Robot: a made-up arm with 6 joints.
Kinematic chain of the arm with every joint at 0, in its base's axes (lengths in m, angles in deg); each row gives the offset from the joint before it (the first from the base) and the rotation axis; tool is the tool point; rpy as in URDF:
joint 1: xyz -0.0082 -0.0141 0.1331 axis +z
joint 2: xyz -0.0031 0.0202 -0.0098 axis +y
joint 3: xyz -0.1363 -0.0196 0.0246 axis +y
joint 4: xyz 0.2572 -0.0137 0.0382 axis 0.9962 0 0.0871
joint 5: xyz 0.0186 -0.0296 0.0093 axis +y
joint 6: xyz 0.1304 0.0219 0.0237 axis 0.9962 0 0.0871
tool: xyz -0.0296 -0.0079 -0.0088 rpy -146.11 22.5 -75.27
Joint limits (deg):
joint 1: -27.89..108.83
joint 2: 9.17..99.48
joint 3: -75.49..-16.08
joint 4: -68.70..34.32
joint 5: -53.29..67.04
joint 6: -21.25..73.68
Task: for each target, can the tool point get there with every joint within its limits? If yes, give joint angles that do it. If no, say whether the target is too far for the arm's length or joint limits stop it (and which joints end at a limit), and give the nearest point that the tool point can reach.
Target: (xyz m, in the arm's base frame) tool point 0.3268 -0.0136 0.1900
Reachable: yes | joints 8.03 68.88 -55.22 -30.90 31.78 18.40
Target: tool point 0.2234 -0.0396 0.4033
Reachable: yes | joints -9.40 35.16 -51.32 -60.76 -13.65 -8.79
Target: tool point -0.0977 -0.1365 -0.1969
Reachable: no: joint limits stop it (at a limit: joint 1, joint 2, joint 3, joint 6) | nearest point 0.0211 -0.1004 -0.0848 | short by 0.167 m
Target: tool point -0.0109 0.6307 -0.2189
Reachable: no: too far | nearest point -0.0096 0.3307 0.0170 | short by 0.382 m
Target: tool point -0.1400 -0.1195 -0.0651
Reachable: no: joint limits stop it (at a limit: joint 1, joint 2, joint 3, joint 5) | nearest point 0.0115 -0.0976 -0.0711 | short by 0.153 m
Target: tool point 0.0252 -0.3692 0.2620
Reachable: no: joint limits stop it (at a limit: joint 1, joint 4, joint 5) | nearest point 0.1195 -0.1911 0.2620 | short by 0.201 m
